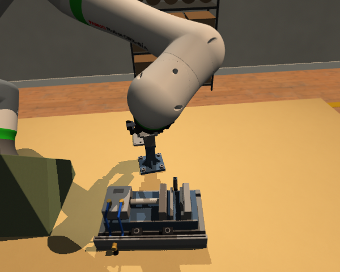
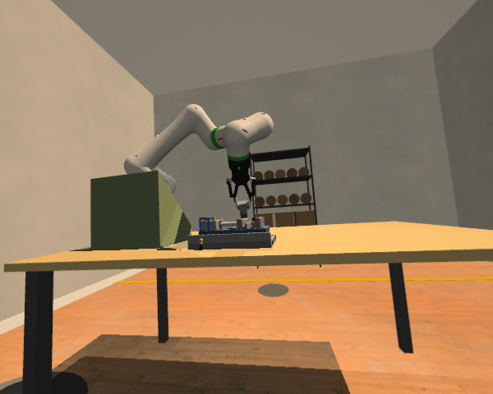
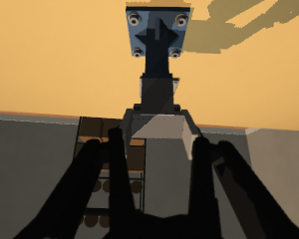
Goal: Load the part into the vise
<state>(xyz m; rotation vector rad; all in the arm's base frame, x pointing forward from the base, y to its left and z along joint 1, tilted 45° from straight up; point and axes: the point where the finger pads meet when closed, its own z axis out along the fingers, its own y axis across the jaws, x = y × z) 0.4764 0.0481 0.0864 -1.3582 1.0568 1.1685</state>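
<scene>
The part lies 1 cm to the left of my hand and 2 cm below it. Also, from my hand: cylinder rod: 1 cm behind, 21 cm to the right, 10 cm below; V-block post: 2 cm to the left, 12 cm below; work stop: 8 cm ahead, 17 cm to the right, 8 cm below.
</scene>
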